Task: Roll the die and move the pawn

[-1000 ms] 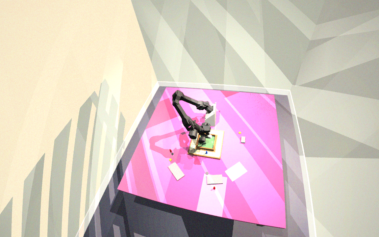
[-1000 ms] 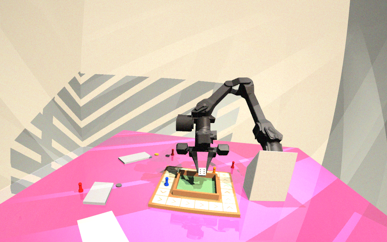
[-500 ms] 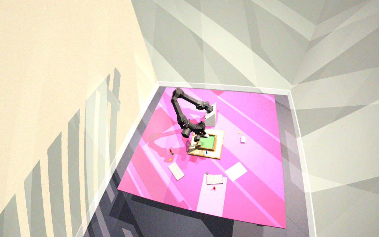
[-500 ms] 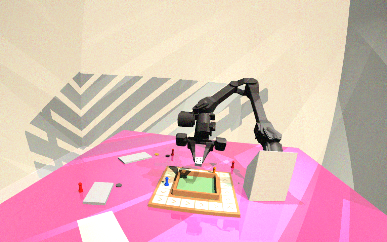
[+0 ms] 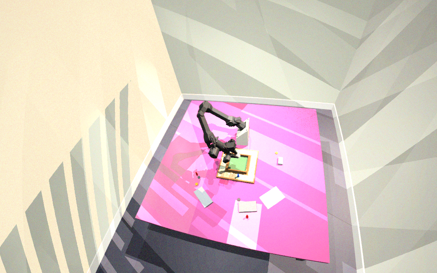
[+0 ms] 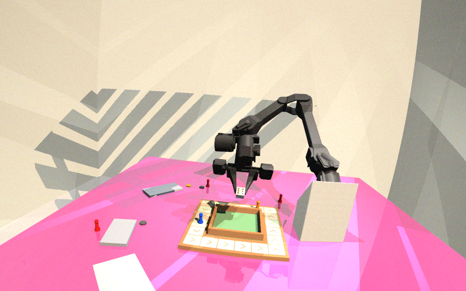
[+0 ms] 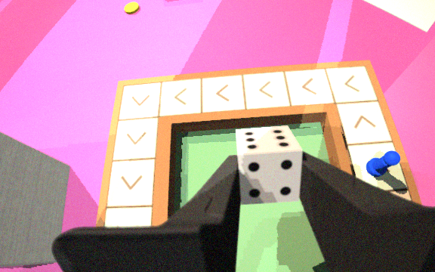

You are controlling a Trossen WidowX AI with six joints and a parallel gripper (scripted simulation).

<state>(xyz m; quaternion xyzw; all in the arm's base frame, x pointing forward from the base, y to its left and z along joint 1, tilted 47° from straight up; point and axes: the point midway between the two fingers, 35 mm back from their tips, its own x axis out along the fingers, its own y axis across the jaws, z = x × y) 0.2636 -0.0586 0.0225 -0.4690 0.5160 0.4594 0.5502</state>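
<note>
Right now the white die is right at my gripper tip. The rest, counted from my gripper tip: blue pawn: 110 mm ahead, 90 mm below; then green tray: 110 mm below; then orange pawn: 100 mm to the right, 90 mm below, 80 mm behind.
</note>
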